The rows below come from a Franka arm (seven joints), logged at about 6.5 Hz.
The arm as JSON. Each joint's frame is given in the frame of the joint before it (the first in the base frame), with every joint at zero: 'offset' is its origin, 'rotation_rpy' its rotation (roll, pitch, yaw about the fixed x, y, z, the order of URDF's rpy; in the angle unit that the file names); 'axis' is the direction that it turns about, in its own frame. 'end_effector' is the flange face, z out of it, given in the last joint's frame.
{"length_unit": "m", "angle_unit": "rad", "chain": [
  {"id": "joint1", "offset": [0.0, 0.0, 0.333], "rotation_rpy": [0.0, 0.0, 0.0], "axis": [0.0, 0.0, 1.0]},
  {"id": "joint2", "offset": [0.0, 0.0, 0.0], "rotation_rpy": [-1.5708, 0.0, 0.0], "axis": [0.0, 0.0, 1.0]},
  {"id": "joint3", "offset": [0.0, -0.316, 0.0], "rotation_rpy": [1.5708, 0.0, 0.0], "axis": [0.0, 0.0, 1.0]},
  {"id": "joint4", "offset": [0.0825, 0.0, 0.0], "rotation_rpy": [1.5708, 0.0, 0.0], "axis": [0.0, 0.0, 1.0]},
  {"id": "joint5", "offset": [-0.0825, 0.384, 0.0], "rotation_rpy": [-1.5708, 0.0, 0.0], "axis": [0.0, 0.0, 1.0]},
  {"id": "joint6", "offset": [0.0, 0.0, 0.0], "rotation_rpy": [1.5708, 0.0, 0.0], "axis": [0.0, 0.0, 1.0]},
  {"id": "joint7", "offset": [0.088, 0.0, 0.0], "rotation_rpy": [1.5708, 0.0, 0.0], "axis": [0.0, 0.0, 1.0]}
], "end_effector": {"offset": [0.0, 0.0, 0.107], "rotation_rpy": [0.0, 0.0, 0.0]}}
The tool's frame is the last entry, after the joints.
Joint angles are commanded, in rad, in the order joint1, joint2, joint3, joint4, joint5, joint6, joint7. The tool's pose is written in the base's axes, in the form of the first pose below.
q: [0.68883, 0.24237, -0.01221, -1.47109, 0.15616, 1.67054, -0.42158]
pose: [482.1, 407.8, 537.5, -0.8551, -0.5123, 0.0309, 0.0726]
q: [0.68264, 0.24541, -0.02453, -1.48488, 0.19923, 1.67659, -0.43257]
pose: [486.8, 402.7, 530.2, -0.8573, -0.5051, 0.0373, 0.0920]
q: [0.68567, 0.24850, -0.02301, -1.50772, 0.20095, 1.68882, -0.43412]
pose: [484.9, 404.6, 518.4, -0.8566, -0.5058, 0.0442, 0.0919]
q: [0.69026, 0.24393, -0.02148, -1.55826, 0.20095, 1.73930, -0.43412]
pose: [482.7, 406.2, 501.4, -0.8576, -0.5044, 0.0422, 0.0914]
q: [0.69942, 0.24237, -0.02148, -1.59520, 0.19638, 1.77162, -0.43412]
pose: [478.7, 408.9, 487.3, -0.8569, -0.5060, 0.0438, 0.0881]
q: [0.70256, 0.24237, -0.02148, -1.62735, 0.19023, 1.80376, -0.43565]
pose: [477.5, 408.8, 474.5, -0.8571, -0.5063, 0.0434, 0.0844]
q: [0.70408, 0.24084, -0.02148, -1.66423, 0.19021, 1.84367, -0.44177]
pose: [476.4, 408.0, 461.3, -0.8571, -0.5067, 0.0408, 0.0838]
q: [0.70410, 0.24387, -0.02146, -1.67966, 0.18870, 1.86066, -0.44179]
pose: [476.5, 407.5, 453.4, -0.8578, -0.5056, 0.0414, 0.0824]
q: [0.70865, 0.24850, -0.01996, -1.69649, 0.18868, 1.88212, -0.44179]
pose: [474.5, 409.9, 444.3, -0.8573, -0.5066, 0.0416, 0.0818]
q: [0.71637, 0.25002, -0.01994, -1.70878, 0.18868, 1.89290, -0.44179]
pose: [470.8, 412.9, 438.5, -0.8559, -0.5089, 0.0434, 0.0810]
